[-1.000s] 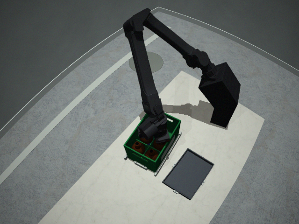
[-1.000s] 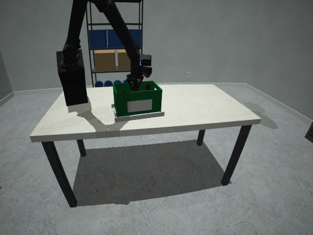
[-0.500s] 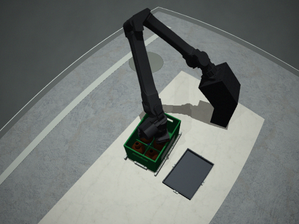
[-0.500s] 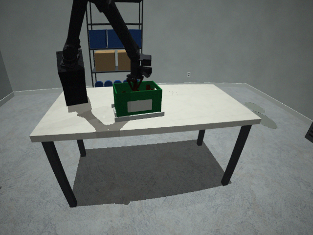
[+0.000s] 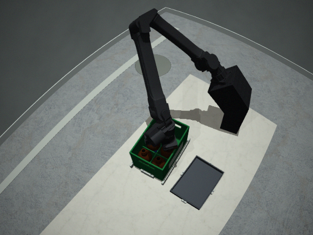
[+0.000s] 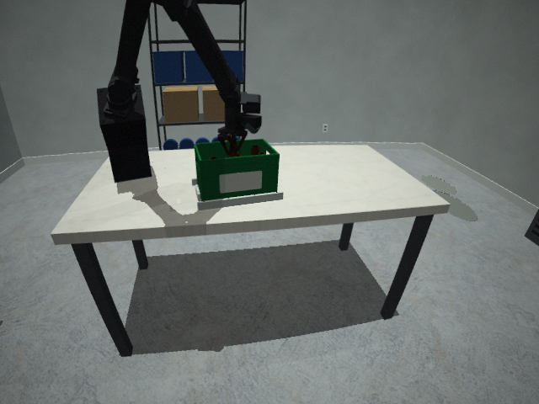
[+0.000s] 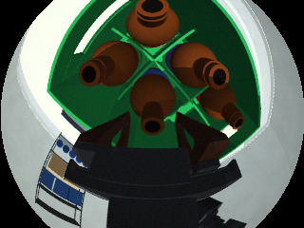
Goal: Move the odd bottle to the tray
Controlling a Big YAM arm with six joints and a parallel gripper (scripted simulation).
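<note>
The crate is 70 mm below my hand, 40 mm to the right of it and 10 mm ahead of it. From my hand the other things lie so: tray 220 mm to the left, 140 mm below, 10 mm ahead.
</note>
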